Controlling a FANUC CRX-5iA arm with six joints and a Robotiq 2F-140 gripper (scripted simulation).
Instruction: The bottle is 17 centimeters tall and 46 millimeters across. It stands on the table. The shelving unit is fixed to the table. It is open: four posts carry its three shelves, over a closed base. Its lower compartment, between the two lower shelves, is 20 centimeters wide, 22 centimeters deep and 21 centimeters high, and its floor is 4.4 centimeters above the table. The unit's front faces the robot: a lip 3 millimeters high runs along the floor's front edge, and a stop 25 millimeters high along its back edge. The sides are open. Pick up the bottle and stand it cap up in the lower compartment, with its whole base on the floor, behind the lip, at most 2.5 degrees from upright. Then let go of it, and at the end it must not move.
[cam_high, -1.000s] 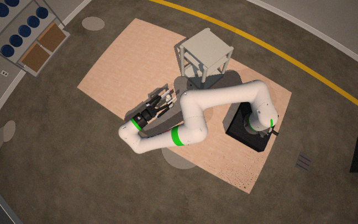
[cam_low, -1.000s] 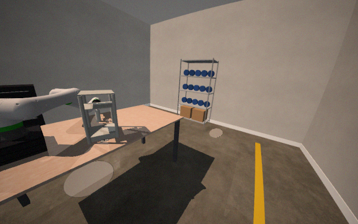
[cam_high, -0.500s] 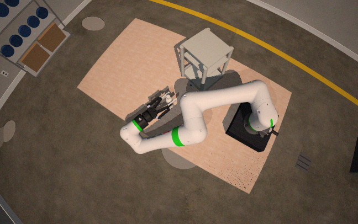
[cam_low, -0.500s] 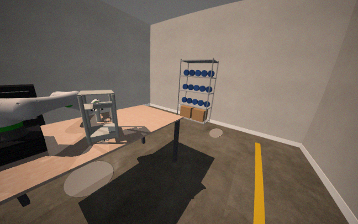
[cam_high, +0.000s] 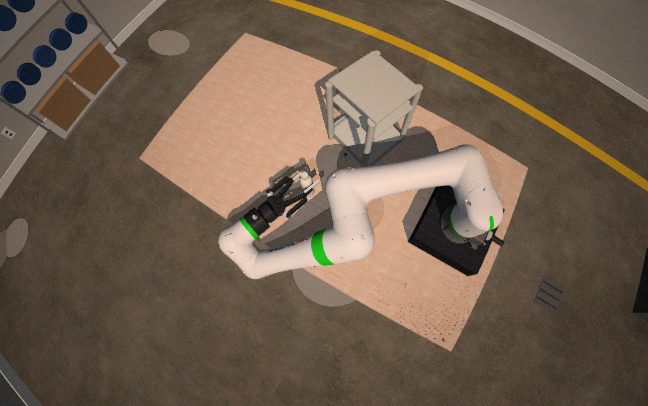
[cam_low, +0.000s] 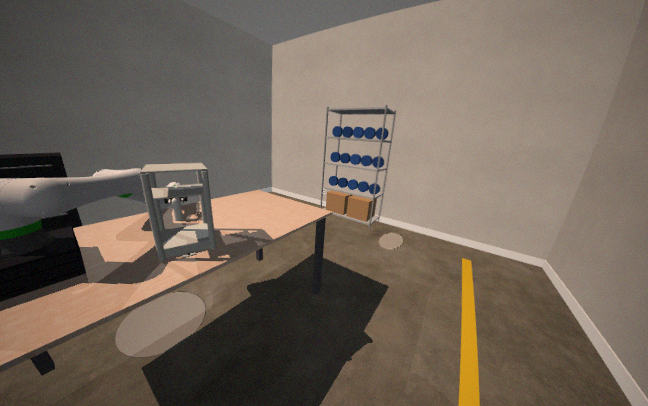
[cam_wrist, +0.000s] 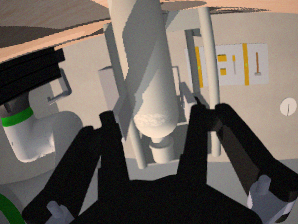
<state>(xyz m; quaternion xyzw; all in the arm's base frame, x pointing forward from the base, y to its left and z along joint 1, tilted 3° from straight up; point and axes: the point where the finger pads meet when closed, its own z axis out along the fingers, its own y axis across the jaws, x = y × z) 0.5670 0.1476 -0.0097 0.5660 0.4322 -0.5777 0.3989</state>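
Now: the pale bottle right at my hand. From my hand the other things lie so: grey shelving unit: 80 mm behind, 330 mm to the right, 70 mm above.
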